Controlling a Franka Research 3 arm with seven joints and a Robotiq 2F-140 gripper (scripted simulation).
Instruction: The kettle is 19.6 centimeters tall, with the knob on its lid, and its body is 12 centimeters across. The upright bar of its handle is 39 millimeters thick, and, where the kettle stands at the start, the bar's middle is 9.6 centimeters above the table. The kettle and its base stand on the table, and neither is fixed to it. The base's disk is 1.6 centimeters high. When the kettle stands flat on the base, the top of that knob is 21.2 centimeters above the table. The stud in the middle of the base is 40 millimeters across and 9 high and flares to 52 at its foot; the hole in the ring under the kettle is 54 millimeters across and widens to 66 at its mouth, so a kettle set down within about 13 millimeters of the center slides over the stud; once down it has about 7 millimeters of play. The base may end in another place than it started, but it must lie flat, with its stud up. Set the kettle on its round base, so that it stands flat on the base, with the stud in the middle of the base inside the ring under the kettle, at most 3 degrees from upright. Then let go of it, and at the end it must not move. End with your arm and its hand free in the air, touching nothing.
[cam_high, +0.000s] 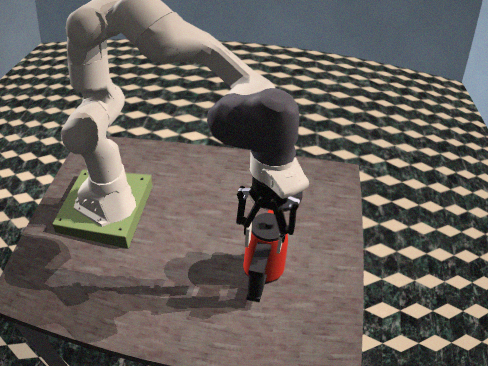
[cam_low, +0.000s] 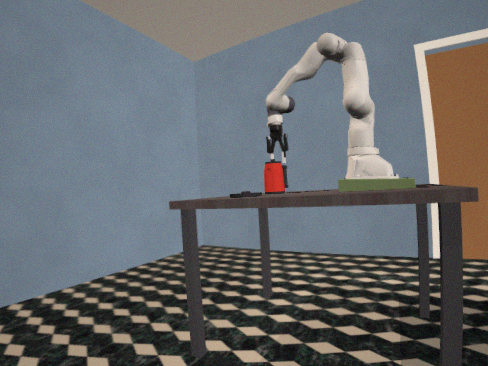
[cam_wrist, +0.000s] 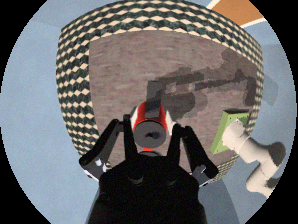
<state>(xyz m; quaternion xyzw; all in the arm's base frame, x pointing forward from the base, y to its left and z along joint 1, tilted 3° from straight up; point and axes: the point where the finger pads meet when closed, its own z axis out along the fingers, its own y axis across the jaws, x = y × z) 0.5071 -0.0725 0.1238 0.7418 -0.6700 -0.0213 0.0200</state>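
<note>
Right now the red kettle is 11 cm below my hand and 3 cm to the left of it. From my hand the other things lie so: round kettle base: 37 cm to the left, 19 cm below, 5 cm behind.
</note>
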